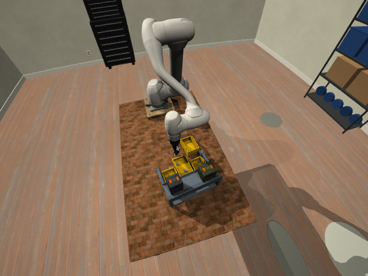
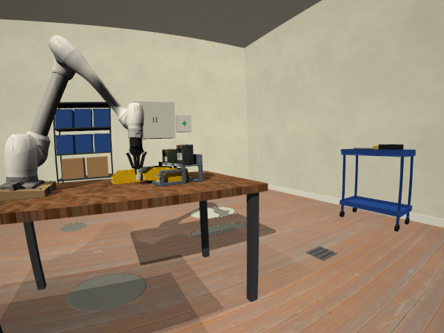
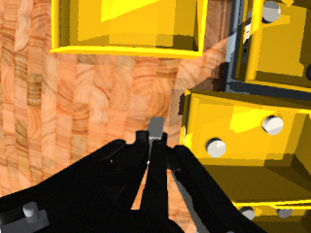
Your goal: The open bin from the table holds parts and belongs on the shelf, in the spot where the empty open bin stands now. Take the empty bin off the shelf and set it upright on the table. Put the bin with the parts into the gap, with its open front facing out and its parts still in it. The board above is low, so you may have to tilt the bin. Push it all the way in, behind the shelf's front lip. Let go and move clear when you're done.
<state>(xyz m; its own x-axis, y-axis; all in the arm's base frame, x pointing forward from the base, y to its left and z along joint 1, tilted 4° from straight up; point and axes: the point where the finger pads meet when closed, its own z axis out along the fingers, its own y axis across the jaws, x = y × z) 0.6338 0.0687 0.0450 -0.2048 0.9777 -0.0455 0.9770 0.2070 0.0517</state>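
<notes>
Now: hand 80 mm short of the shelf lip, 50 mm above it and 20 mm to the right of it. The rest, counted from my hand: dark box: 290 mm ahead, 110 mm above, 60 mm to the right; then board: 270 mm ahead, 60 mm to the left, 40 mm above; then green box: 240 mm ahead, 170 mm to the left, 90 mm above.
</notes>
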